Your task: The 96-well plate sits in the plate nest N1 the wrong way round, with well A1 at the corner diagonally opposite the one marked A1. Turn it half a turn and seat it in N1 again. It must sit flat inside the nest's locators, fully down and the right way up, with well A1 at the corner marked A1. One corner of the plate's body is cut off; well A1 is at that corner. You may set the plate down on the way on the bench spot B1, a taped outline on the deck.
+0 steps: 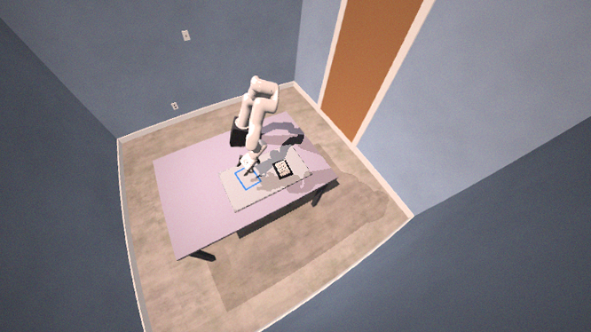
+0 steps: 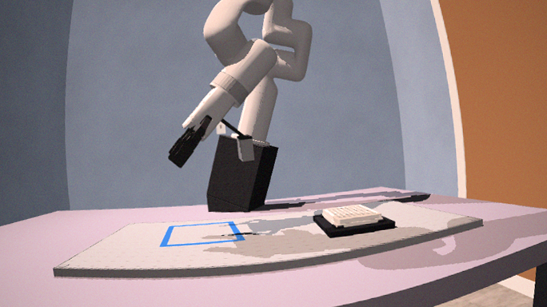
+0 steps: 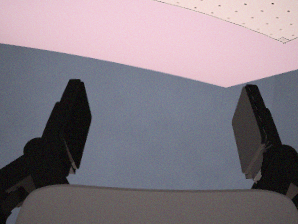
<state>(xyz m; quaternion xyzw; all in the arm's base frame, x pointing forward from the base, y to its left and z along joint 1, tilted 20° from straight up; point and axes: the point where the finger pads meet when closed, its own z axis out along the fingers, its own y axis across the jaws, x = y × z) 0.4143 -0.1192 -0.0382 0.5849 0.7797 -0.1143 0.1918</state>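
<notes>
My gripper is now 320 mm to the right of the white 96-well plate, 140 mm above it and 20 mm short of it. Also, from my hand: black plate nest N1: 320 mm to the left, 150 mm below, 20 mm ahead.
</notes>
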